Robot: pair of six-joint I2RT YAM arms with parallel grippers.
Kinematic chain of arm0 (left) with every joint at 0, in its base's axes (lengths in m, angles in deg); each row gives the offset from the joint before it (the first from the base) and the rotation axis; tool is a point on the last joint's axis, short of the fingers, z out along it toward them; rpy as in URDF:
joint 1: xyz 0 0 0.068 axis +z
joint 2: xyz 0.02 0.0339 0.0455 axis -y
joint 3: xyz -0.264 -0.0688 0 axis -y
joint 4: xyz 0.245 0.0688 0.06 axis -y
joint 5: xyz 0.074 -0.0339 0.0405 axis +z
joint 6: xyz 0.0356 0 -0.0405 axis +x
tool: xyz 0 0 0 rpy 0 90 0
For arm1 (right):
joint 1: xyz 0 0 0.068 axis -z
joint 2: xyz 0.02 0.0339 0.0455 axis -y
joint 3: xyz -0.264 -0.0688 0 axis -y
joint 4: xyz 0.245 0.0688 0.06 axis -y
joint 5: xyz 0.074 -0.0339 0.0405 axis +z
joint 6: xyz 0.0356 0 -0.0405 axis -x
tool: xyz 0 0 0 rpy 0 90 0
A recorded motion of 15 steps. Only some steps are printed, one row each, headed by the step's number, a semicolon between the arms.
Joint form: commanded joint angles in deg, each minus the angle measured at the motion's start. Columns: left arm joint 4, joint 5, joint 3, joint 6, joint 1, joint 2; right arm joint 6, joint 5, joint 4, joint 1, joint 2, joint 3.
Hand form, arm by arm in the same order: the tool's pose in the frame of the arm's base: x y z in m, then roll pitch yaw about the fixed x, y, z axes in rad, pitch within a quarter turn. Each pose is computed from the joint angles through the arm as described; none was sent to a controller.
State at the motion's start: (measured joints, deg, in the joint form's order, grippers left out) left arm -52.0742 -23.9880 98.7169 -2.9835 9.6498 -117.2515; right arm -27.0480 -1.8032 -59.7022 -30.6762 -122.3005 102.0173
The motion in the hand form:
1: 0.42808 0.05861 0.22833 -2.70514 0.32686 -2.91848; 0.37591 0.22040 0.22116 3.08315 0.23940 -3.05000
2: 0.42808 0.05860 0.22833 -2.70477 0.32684 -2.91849; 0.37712 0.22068 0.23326 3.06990 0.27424 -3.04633
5: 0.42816 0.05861 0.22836 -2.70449 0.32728 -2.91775; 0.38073 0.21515 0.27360 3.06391 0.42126 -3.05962
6: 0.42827 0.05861 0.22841 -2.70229 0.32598 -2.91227; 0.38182 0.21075 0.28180 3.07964 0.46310 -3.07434
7: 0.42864 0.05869 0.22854 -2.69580 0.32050 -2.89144; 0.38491 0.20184 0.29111 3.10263 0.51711 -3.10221
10: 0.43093 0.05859 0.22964 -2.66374 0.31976 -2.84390; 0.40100 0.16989 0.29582 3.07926 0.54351 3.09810
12: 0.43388 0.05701 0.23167 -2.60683 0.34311 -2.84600; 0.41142 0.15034 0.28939 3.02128 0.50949 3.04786
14: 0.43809 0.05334 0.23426 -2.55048 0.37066 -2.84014; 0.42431 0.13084 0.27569 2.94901 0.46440 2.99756
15: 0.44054 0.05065 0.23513 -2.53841 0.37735 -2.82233; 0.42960 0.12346 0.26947 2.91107 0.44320 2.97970
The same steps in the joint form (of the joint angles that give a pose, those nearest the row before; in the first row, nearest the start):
1: 0.04 0.00 1.31 -0.20 0.07 -0.70; 2.43 -0.98 -0.13 0.07 0.90 3.06
2: 0.04 -0.02 1.31 -0.20 0.07 -0.70; 2.91 -1.05 -0.09 0.11 1.66 4.39
5: 0.09 -0.02 1.31 -0.24 0.07 -0.70; 4.00 -4.15 1.33 0.72 4.72 7.76
6: 0.15 -0.04 1.31 -0.57 0.06 -0.70; 4.00 -6.10 2.07 1.14 5.64 7.92
7: 0.37 -0.02 1.31 -1.81 0.07 -0.70; 4.00 -8.79 3.23 2.14 6.75 7.91
10: 1.70 -0.87 1.31 -4.70 0.07 -0.70; 4.44 -8.13 4.72 6.91 7.26 7.87
12: 3.45 -3.98 1.31 -4.76 0.02 -0.70; 4.48 -4.15 5.27 10.12 6.65 7.45
14: 5.86 -6.69 1.31 -5.66 -0.35 -0.70; 4.44 0.87 6.78 13.46 5.18 6.67
15: 7.12 -6.69 1.31 -7.17 -0.74 -0.72; 4.44 3.48 7.52 14.78 4.44 6.40

